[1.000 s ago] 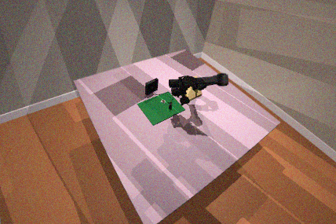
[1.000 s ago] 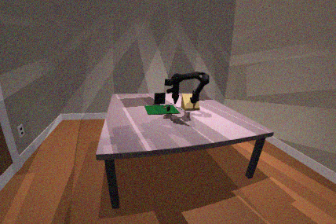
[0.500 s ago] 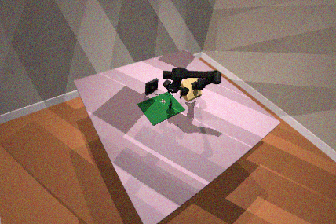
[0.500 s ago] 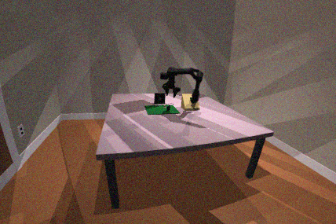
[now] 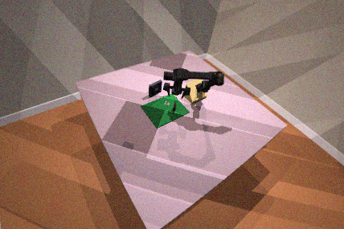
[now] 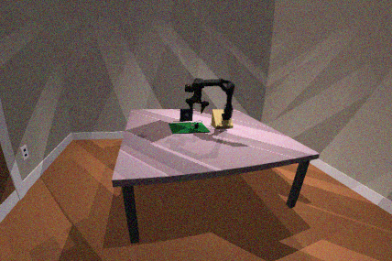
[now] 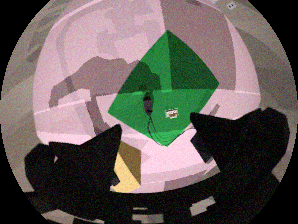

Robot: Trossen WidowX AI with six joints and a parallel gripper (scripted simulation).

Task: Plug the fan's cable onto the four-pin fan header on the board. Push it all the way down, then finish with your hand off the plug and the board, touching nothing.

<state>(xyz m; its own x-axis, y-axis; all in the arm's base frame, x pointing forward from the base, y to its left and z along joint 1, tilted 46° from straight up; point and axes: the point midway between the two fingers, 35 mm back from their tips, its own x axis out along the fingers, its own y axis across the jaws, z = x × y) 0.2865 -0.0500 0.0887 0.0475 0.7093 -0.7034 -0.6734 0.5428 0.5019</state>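
The dark plug lies 12 cm below my gripper tip and 1 cm behind it. From my gripper tip the other things lie so: four-pin header (14 cm below, 8 cm to the right); green board (16 cm below, 4 cm to the right, 4 cm ahead); black fan (22 cm to the right, 8 cm below, 1 cm ahead).
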